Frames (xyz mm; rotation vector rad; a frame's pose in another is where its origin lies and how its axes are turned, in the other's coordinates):
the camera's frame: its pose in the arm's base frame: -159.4 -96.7 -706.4 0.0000 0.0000 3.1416
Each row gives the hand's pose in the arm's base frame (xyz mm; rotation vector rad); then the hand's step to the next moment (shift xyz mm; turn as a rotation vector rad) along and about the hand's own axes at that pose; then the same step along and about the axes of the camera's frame.
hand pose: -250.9 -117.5 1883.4 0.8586 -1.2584 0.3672
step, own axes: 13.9 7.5 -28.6 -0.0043 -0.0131 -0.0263
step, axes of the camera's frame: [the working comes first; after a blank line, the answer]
step, axes of the arm's base frame: 18.5 23.0 14.0 0.0253 0.0118 -0.0103

-18.5 -23.0 14.0 -0.0253 -0.0118 -0.0103
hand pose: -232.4 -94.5 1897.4 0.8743 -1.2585 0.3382
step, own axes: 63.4 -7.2 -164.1 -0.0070 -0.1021 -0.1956
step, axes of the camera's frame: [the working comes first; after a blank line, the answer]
step, axes of the arm's base frame: 136.4 100.5 47.8 0.1988 0.0786 -0.0551

-136.4 -100.5 47.8 -0.1988 -0.0786 -0.0551
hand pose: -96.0 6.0 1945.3 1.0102 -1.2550 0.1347
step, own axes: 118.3 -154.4 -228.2 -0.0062 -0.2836 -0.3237
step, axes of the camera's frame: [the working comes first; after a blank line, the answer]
step, axes of the arm's base frame: 298.6 17.5 21.1 0.3986 0.0608 -0.1505

-298.6 -17.5 21.1 -0.3986 -0.0608 -0.1505
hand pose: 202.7 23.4 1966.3 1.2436 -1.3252 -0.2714
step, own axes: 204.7 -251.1 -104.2 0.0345 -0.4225 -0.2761
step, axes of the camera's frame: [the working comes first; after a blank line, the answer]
step, axes of the arm's base frame: 269.3 -200.3 -56.6 0.4382 -0.0494 -0.2479

-269.3 200.3 -56.6 -0.4382 0.0494 -0.2479
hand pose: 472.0 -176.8 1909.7 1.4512 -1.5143 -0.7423
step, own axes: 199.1 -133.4 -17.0 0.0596 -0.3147 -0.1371
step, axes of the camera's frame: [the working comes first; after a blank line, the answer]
step, axes of the arm's base frame: 90.2 -210.5 -72.6 0.2680 -0.0805 -0.2076

-90.2 210.5 -72.6 -0.2679 0.0805 -0.2076
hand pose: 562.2 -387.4 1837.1 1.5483 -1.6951 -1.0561
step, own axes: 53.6 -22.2 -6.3 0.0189 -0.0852 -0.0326
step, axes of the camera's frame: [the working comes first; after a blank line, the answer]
step, axes of the arm's base frame: 9.4 -53.9 -20.2 0.0683 -0.0238 -0.0587

-9.4 53.9 -20.2 -0.0683 0.0238 -0.0587
